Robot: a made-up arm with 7 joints. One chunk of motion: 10 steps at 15 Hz.
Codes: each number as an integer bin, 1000 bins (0 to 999) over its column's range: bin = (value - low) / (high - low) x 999, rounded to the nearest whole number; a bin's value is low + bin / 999 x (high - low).
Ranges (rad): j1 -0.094..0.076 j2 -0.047..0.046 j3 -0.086..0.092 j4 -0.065..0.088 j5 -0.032..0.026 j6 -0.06..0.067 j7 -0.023..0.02
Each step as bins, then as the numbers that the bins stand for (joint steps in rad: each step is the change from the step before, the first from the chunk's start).
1 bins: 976 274 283 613 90 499 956
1 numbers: 0.07209 -0.02149 -0.03558 0.02888 -0.02677 0.00344 0.01815
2 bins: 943 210 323 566 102 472 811
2 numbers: 0.06647 -0.02745 -0.02845 0.02168 -0.02608 0.00000 0.01191
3 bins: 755 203 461 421 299 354 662
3 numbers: 0.03448 -0.02810 -0.00386 -0.00052 -0.01464 -0.01500 0.00549
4 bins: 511 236 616 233 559 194 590
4 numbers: -0.00704 -0.02503 0.02376 -0.02932 0.00045 -0.03534 0.00240
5 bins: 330 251 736 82 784 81 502
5 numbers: -0.03784 -0.02363 0.04514 -0.05244 0.01352 -0.04970 -0.00139
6 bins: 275 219 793 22 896 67 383
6 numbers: -0.04720 -0.02661 0.05530 -0.06163 0.02002 -0.05148 -0.00651
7 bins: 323 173 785 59 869 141 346
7 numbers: -0.03904 -0.03089 0.05387 -0.05596 0.01845 -0.04208 -0.00811
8 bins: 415 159 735 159 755 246 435
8 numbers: -0.02338 -0.03220 0.04496 -0.04065 0.01183 -0.02873 -0.00428
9 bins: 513 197 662 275 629 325 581
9 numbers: -0.00670 -0.02866 0.03195 -0.02288 0.00452 -0.01868 0.00201
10 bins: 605 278 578 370 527 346 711
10 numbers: 0.00895 -0.02112 0.01699 -0.00833 -0.00140 -0.01601 0.00760
